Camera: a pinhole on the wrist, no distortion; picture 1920 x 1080 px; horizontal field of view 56.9 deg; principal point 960.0 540.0 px. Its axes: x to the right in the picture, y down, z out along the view. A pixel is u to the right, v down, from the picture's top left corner.
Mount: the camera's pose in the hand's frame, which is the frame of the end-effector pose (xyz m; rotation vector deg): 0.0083 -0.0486 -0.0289 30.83 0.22 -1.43
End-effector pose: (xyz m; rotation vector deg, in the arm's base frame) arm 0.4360 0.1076 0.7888 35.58 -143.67 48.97
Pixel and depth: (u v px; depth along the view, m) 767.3 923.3 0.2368
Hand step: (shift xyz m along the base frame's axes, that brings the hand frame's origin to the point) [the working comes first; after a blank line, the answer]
In the camera's frame: -0.0258 0.0512 0.2368

0.0322 -0.2146 -0.0964
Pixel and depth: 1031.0 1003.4 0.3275
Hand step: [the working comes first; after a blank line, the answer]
In the camera's frame: 0.0131 0.0857 0.3275

-0.0132 -0.2996 -0.1368
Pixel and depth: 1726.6 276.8 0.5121
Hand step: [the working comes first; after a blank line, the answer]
In the camera's frame: 0.2216 -0.0761 0.5121

-0.0702 -0.5726 0.0243
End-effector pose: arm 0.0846 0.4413 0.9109 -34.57 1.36 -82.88
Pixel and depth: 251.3 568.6 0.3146
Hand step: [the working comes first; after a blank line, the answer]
In the camera's frame: -0.1258 0.0051 0.3146

-0.1131 0.2001 0.2496
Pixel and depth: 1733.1 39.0 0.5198
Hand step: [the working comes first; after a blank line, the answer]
In the camera's frame: 0.2268 -0.1470 0.5198

-0.2491 -0.0890 0.5455
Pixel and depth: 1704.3 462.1 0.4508
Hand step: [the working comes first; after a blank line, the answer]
In the camera's frame: 0.1894 -0.0198 0.4508

-0.1186 -0.0545 0.4813
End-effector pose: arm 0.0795 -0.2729 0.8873 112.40 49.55 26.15
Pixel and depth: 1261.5 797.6 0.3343
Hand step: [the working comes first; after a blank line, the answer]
In the camera's frame: 0.0569 0.0486 0.3343

0.1488 -0.0610 -0.3007
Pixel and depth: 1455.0 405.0 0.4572
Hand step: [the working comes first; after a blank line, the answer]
In the camera's frame: 0.1277 -0.0348 0.4572

0.1809 -0.0026 -0.4512
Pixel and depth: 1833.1 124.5 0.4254
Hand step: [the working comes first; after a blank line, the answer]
In the camera's frame: 0.2096 -0.0998 0.4254

0.1821 0.1065 -0.4572
